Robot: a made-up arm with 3 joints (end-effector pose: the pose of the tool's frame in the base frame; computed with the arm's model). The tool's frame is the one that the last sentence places. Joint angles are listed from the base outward.
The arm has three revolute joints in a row. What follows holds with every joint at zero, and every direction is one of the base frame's.
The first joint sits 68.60 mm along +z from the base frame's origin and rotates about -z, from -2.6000 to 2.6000 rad.
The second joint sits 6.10 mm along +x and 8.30 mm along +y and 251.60 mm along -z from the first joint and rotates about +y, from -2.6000 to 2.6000 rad.
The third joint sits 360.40 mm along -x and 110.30 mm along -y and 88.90 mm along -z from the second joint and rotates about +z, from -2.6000 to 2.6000 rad.
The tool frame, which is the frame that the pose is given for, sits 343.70 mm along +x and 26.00 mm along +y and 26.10 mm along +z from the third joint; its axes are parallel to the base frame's.
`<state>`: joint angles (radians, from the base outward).
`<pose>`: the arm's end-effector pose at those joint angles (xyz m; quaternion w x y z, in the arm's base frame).
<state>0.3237 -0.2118 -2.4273</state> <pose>-0.6510 -0.1474 -0.3712 0.1930 0.0918 -0.0524 -0.9755</pose>
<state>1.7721 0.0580 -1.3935</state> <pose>-0.3727 0.3529 -0.2298 0.0120 -0.0055 -0.0285 0.9995</pose>
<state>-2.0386 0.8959 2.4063</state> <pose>0.1001 -0.4405 0.2718 0.5467 -0.0792 -0.4258 -0.7166</pose>
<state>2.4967 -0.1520 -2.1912</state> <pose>0.1749 0.6280 -0.3267 0.6964 0.0116 0.0750 0.7136</pose>
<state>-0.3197 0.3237 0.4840</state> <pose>-0.1001 0.0521 -0.2208 0.9083 0.0132 0.1606 0.3860</pose>
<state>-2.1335 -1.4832 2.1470</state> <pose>-0.1556 -0.0758 -0.7558 0.3976 0.0046 0.6755 -0.6210</pose>
